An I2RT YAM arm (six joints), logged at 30 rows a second.
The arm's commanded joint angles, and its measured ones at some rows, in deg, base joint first. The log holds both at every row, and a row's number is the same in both.
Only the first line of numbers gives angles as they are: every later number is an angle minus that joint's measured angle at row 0.
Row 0, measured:
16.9, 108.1, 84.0, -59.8, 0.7, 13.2
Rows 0 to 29, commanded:
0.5, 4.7, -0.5, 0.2, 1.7, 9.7
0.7, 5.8, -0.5, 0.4, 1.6, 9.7
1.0, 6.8, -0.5, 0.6, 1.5, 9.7
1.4, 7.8, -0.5, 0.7, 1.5, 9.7
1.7, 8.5, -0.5, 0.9, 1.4, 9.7
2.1, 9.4, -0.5, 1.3, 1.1, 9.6
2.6, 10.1, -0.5, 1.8, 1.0, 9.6
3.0, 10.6, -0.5, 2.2, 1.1, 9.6
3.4, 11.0, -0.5, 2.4, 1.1, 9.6
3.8, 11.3, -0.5, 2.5, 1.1, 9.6
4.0, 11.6, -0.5, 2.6, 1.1, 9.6
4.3, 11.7, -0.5, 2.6, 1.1, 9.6
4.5, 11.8, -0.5, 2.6, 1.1, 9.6
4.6, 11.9, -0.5, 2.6, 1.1, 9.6
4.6, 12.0, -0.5, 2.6, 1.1, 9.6
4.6, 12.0, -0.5, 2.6, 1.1, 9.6
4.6, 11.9, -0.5, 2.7, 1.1, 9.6
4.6, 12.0, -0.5, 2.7, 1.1, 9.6
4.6, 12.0, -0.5, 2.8, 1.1, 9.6
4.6, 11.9, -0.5, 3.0, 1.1, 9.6
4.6, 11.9, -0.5, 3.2, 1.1, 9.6
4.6, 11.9, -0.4, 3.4, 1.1, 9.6
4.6, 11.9, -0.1, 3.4, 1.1, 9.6
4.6, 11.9, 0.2, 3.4, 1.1, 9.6
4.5, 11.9, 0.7, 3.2, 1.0, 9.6
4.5, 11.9, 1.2, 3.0, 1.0, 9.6
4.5, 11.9, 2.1, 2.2, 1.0, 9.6
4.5, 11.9, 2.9, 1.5, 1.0, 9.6
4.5, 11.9, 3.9, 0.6, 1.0, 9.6
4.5, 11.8, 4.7, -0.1, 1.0, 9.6
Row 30, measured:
4.0, 9.9, 2.0, 0.8, 0.4, 8.5
